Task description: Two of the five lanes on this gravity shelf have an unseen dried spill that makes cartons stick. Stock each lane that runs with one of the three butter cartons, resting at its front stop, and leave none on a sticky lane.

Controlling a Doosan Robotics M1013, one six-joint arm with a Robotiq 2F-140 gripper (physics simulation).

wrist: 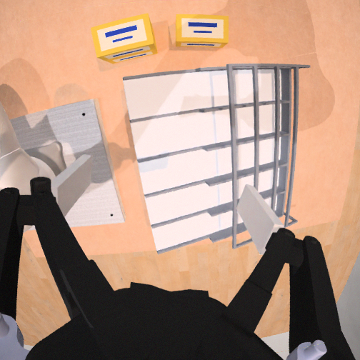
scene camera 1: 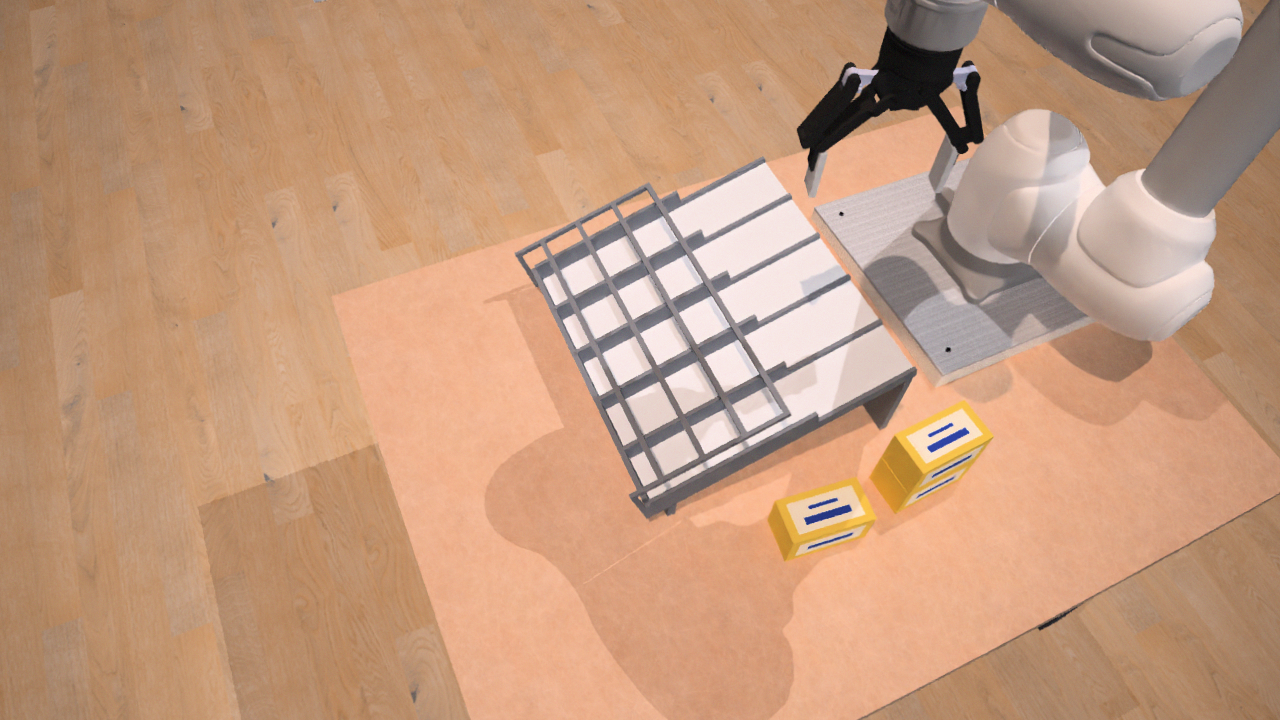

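Where they show: gripper, fingertip midpoint: [scene camera 1: 872, 186]; arm's base, origin of the base link: [scene camera 1: 982, 251].
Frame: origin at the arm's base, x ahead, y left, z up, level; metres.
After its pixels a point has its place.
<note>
The gravity shelf [scene camera 1: 742, 461] {x 0.579, y 0.211, z 0.054 m} [wrist: 165, 74] has five white lanes between grey dividers, and a grey bar grid [scene camera 1: 787, 414] {x 0.527, y 0.210, z 0.142 m} [wrist: 233, 125] covers its front half. No carton shows on the lanes. Two yellow butter cartons stand stacked beside the shelf's rear corner, an upper carton [scene camera 1: 947, 437] {x 0.325, y 0.304, z 0.095 m} [wrist: 122, 36] on a lower carton [scene camera 1: 935, 486] {x 0.326, y 0.331, z 0.000 m} [wrist: 135, 57]. A single yellow carton [scene camera 1: 825, 512] {x 0.504, y 0.312, z 0.031 m} [wrist: 202, 30] lies nearby, nearer the shelf's front. My gripper [scene camera 1: 877, 174] {x 0.399, y 0.093, z 0.387 m} [wrist: 167, 183] is open and empty, high up near the shelf's rear end, well away from the cartons.
The arm's base [scene camera 1: 1020, 197] {x 0.062, y 0.054, z 0.206 m} stands on a grey plate [scene camera 1: 984, 344] {x 0.117, y 0.161, z 0.005 m} [wrist: 100, 200] close behind the shelf's rear edge. An orange mat [scene camera 1: 429, 376] {x 0.919, y -0.136, z -0.034 m} [wrist: 335, 165] lies under the shelf, plate and cartons, with wooden floor [scene camera 1: 179, 223] around it.
</note>
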